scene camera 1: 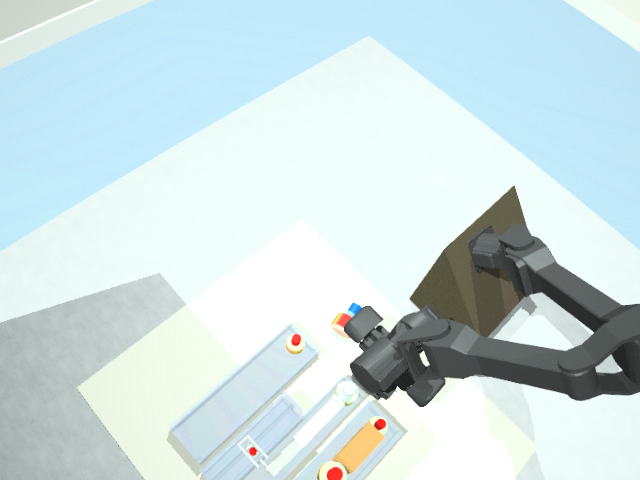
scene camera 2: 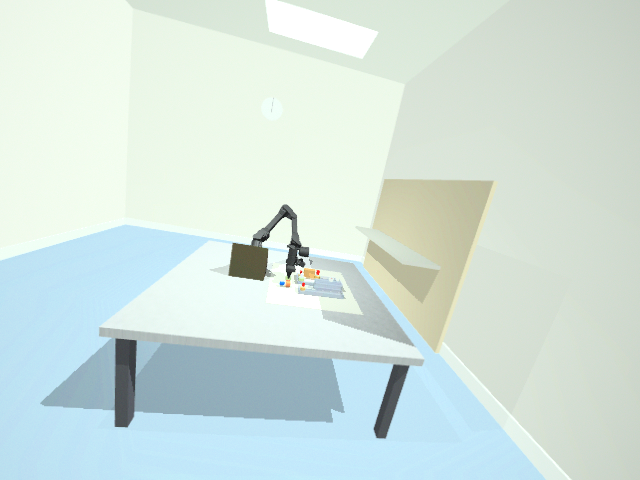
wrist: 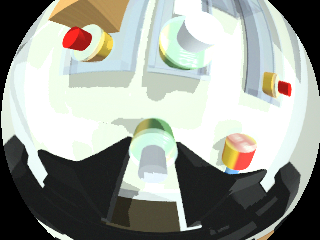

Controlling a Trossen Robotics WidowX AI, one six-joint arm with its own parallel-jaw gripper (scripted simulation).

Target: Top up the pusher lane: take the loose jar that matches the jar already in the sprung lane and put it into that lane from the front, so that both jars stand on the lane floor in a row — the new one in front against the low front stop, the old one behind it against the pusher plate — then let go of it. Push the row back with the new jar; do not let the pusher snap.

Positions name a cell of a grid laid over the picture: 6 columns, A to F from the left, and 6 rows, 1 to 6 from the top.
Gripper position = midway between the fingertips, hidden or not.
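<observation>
Scene camera 1 gives me my gripper (scene camera 1: D5). In the wrist view there's a jar (wrist: C4), and my gripper (wrist: C4) shows there too.
</observation>
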